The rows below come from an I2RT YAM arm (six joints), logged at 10 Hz.
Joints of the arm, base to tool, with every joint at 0 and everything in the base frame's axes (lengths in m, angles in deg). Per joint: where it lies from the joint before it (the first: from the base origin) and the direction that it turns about. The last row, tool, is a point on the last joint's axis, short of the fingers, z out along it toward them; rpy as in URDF.
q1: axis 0 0 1 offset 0 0 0.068
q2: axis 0 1 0 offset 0.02 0.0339 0.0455
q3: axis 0 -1 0 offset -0.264 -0.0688 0
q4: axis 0 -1 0 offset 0.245 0.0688 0.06
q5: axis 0 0 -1 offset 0.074 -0.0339 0.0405
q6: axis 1 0 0 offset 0.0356 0 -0.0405
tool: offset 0 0 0 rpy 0 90 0
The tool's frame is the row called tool.
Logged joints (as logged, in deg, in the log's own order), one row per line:
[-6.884, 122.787, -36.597, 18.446, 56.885, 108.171]
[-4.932, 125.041, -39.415, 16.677, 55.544, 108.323]
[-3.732, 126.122, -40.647, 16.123, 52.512, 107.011]
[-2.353, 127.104, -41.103, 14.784, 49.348, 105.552]
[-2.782, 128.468, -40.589, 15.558, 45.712, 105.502]
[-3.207, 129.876, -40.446, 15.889, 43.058, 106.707]
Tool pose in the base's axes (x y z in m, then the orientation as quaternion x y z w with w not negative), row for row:
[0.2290, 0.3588, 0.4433, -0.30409, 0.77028, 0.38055, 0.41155]
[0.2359, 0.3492, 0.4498, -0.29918, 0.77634, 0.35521, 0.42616]
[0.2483, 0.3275, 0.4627, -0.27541, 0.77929, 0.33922, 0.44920]
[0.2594, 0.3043, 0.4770, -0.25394, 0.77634, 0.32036, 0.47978]
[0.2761, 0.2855, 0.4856, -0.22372, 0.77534, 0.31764, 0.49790]
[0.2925, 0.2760, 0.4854, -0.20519, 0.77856, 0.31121, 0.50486]
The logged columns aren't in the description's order. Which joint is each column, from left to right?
Columns, left to right: q5, q3, q4, q6, q1, q2.
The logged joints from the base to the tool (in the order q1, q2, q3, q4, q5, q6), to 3 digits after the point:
[56.885, 108.171, 122.787, -36.597, -6.884, 18.446]
[55.544, 108.323, 125.041, -39.415, -4.932, 16.677]
[52.512, 107.011, 126.122, -40.647, -3.732, 16.123]
[49.348, 105.552, 127.104, -41.103, -2.353, 14.784]
[45.712, 105.502, 128.468, -40.589, -2.782, 15.558]
[43.058, 106.707, 129.876, -40.446, -3.207, 15.889]

